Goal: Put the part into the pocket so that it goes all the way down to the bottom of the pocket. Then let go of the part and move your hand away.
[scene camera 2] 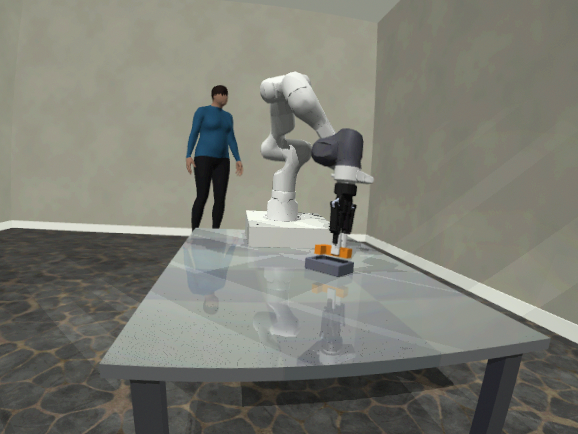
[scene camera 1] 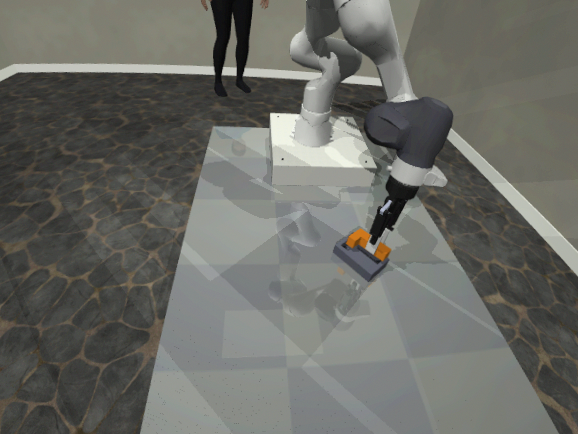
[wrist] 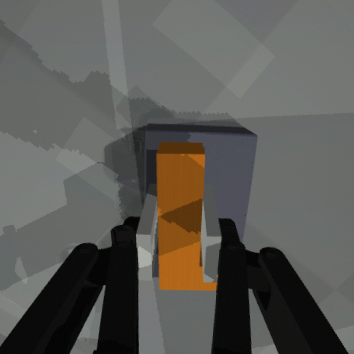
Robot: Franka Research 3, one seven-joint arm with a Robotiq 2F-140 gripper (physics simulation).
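Note:
The orange part [scene camera 1: 358,237] [scene camera 2: 322,249] [wrist: 181,185] is a bar with block-like ends. My gripper [scene camera 1: 375,245] [scene camera 2: 338,250] [wrist: 179,202] is shut on its middle, one light finger pad on each side. The dark grey pocket block [scene camera 1: 357,262] [scene camera 2: 325,266] [wrist: 230,175] stands on the table. The part is roughly level, above the block and toward its robot-side edge, its length roughly along the block's long side. In scene camera 2 the pocket's opening shows below the part. In the wrist view the part and fingers hide much of the pocket; its bottom is hidden.
The glossy table [scene camera 1: 250,400] [scene camera 2: 240,350] reflects the arm and part. The white robot base [scene camera 1: 322,175] [scene camera 2: 285,235] stands behind the block, at the table's far end. A person [scene camera 1: 232,40] [scene camera 2: 212,135] stands beyond the table. A wall [scene camera 2: 475,150] rises on the right.

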